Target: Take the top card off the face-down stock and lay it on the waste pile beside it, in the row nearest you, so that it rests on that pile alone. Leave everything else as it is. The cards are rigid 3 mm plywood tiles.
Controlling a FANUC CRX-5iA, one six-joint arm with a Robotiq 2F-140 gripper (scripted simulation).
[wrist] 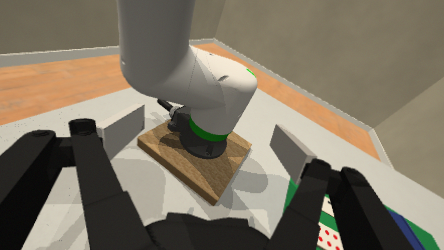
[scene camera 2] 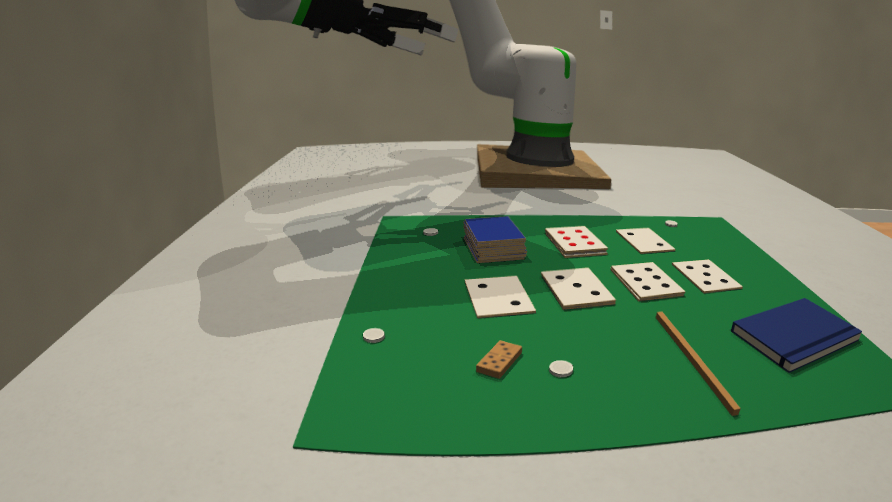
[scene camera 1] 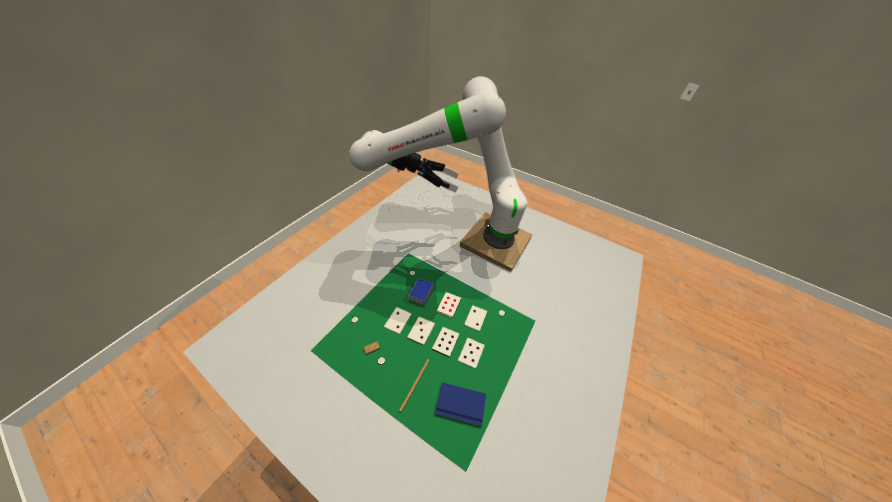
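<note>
Through scene camera 1 I can see my gripper (scene camera 1: 457,182) and a green mat (scene camera 1: 504,337). Scene camera 2 gives me my gripper (scene camera 2: 438,42) and the mat (scene camera 2: 416,393) again, and with them a wooden stick (scene camera 2: 729,403). My gripper (wrist: 211,126) shows there too, while in the wrist view the stick is out of frame.
</note>
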